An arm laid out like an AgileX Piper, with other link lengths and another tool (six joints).
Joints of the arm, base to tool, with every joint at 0 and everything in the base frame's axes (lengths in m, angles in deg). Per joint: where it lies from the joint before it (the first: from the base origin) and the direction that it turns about. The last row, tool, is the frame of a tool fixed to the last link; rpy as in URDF.
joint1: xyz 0 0 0.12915 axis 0 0 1
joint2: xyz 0 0 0 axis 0 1 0
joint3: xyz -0.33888 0 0.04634 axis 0 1 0
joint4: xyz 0.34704 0 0.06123 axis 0.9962 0 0.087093
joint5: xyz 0 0 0 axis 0 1 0
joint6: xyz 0.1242 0 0.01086 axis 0.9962 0 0.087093
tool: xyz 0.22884 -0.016 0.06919 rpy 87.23 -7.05 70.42
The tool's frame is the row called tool.
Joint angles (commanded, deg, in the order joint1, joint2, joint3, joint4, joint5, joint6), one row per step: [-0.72, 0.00, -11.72, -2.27, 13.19, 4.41]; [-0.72, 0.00, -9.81, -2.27, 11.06, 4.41]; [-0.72, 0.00, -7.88, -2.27, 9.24, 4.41]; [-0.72, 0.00, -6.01, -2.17, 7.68, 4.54]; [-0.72, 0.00, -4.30, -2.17, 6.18, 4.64]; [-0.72, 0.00, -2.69, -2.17, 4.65, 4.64]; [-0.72, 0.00, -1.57, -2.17, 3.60, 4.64]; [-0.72, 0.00, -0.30, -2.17, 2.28, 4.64]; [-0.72, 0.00, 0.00, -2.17, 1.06, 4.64]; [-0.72, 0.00, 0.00, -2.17, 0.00, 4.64]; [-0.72, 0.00, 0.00, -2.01, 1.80, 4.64]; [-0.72, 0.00, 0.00, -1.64, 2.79, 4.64]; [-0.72, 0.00, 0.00, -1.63, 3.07, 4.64]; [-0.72, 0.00, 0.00, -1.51, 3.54, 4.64]
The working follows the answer.
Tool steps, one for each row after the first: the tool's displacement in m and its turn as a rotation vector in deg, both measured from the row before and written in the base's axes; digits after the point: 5 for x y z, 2 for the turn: [0.00393, 0.00048, -0.00962, -0.03, -0.22, 0.08]; [0.00400, 0.00040, -0.01192, -0.02, 0.11, 0.07]; [0.00377, 0.00023, -0.01300, 0.22, 0.31, 0.09]; [0.00303, 0.00024, -0.01149, 0.09, 0.21, 0.06]; [0.00243, 0.00034, -0.01013, -0.01, 0.08, 0.06]; [0.00155, 0.00023, -0.00717, 0.00, 0.07, 0.04]; [0.00145, 0.00030, -0.00736, -0.01, -0.05, 0.05]; [-0.00078, 0.00030, 0.00388, -0.02, -0.92, 0.05]; [-0.00139, 0.00027, 0.00654, -0.02, -1.06, 0.04]; [0.00229, -0.00056, -0.01118, 0.19, 1.80, -0.05]; [0.00112, -0.00043, -0.00627, 0.38, 0.98, 0.00]; [0.00029, -0.00006, -0.00175, 0.01, 0.28, -0.01]; [0.00048, -0.00014, -0.00297, 0.13, 0.47, 0.00]
Tool pose at each row, in the base's axes (x y z in m, rotation vector in deg; rounded; the steps above come from the unrounded poses): [0.34302, -0.02542, 0.37631, 82.33, 47.83, 60.32]; [0.34696, -0.02494, 0.36668, 82.15, 47.75, 60.51]; [0.35096, -0.02454, 0.35477, 82.19, 47.89, 60.48]; [0.35473, -0.02430, 0.34177, 82.54, 48.09, 60.47]; [0.35775, -0.02407, 0.33028, 82.74, 48.25, 60.44]; [0.36018, -0.02373, 0.32015, 82.77, 48.35, 60.42]; [0.36173, -0.02350, 0.31298, 82.80, 48.44, 60.40]; [0.36318, -0.02320, 0.30561, 82.75, 48.45, 60.47]; [0.36240, -0.02290, 0.30950, 82.13, 47.83, 61.08]; [0.36101, -0.02263, 0.31604, 81.43, 47.11, 61.78]; [0.36330, -0.02319, 0.30486, 82.75, 48.28, 60.70]; [0.36442, -0.02362, 0.29859, 83.70, 48.82, 60.28]; [0.36471, -0.02368, 0.29685, 83.89, 49.00, 60.10]; [0.36519, -0.02383, 0.29388, 84.30, 49.28, 59.86]

